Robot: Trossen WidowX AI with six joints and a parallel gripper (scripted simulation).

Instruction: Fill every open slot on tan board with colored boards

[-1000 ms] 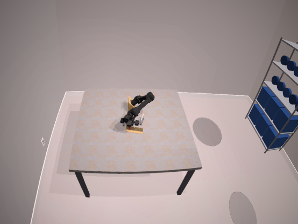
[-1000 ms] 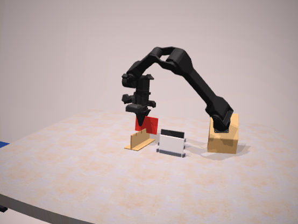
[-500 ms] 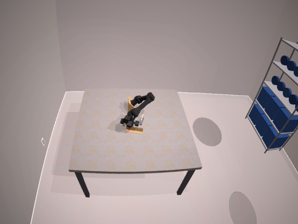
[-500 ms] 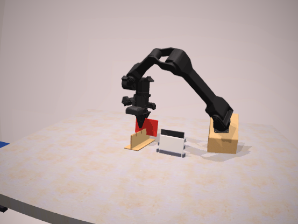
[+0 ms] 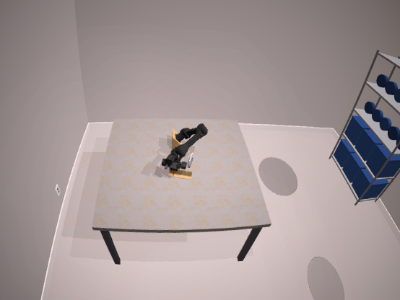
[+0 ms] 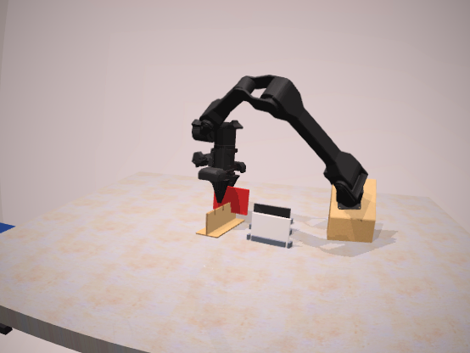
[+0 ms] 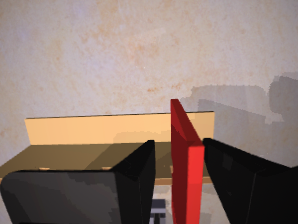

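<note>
My gripper tip is 20 mm past the red board and 10 mm to the right of it. From my gripper tip the other things lie so: dark navy board: 140 mm behind, 60 mm to the left, 30 mm below; white board: 150 mm to the left, 140 mm behind, 30 mm below; tan board: 60 mm to the left, 30 mm below, 10 mm behind.
</note>
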